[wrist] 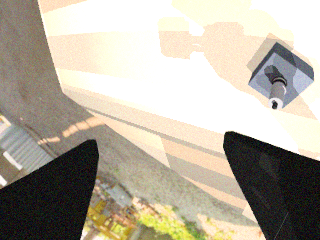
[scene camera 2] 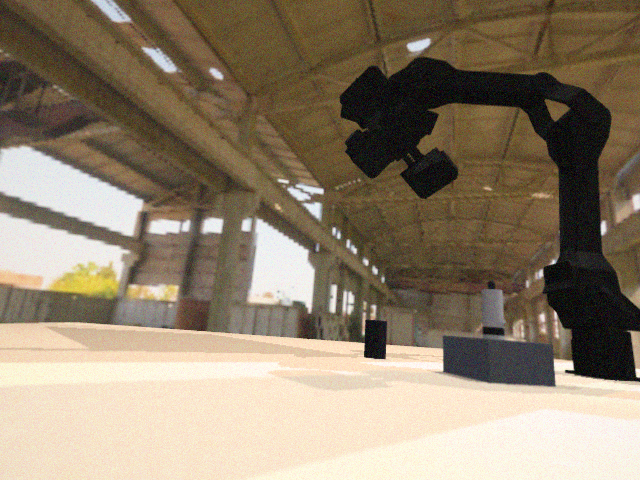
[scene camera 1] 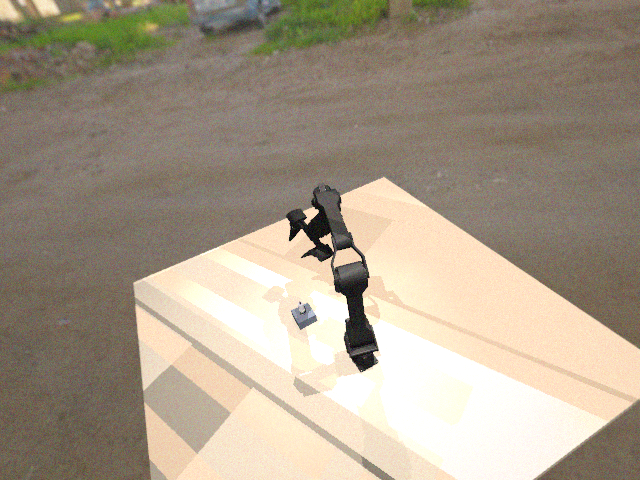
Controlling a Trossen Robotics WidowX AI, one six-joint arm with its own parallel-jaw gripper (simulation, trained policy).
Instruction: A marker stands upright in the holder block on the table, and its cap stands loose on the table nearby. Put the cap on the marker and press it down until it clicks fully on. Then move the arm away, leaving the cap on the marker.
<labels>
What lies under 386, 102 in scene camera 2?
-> The gripper.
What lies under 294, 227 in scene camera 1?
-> The gripper.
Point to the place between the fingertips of the gripper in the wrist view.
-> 162, 144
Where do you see a dark cap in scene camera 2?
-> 375, 330
</labels>
